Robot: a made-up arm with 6 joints.
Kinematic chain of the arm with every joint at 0, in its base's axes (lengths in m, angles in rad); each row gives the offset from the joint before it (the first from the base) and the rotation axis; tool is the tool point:
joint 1: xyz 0 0 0.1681 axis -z
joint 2: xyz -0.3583 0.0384 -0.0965 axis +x
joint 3: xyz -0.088 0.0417 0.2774 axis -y
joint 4: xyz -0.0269 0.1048 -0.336 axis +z
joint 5: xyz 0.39 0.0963 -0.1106 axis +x
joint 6: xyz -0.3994 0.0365 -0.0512 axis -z
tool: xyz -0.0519 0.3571 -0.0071
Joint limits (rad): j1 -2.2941..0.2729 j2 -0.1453..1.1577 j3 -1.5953..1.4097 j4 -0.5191..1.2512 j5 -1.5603..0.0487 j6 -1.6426..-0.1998
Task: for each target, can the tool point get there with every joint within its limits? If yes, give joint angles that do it. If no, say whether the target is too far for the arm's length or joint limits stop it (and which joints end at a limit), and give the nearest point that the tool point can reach.
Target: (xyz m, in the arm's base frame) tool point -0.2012 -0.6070 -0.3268
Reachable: yes | joints -1.5738 0.1100 0.3747 0.3743 -1.0228 -1.1745
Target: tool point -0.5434 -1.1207 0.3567
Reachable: yes | joints -1.2948 0.6820 -0.9456 0.2504 -0.9212 -0.5520
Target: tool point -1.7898 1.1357 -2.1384
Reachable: no: too far | nearest point -0.8084 0.5130 -0.3888 | short by 2.100 m
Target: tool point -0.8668 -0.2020 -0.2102
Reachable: yes | joints -0.4100 0.0767 -0.0591 0.4008 -1.1288 -1.1549
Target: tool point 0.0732 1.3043 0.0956
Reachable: no: joint limits stop it (at a limit: joint 1, joint 6) | nearest point -0.1249 0.7899 0.0850 | short by 0.551 m
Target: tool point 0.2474 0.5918 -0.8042
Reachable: no: joint limits stop it (at a limit: joint 1, joint 2, joint 6) | nearest point 0.0204 0.4452 -0.4100 | short by 0.478 m
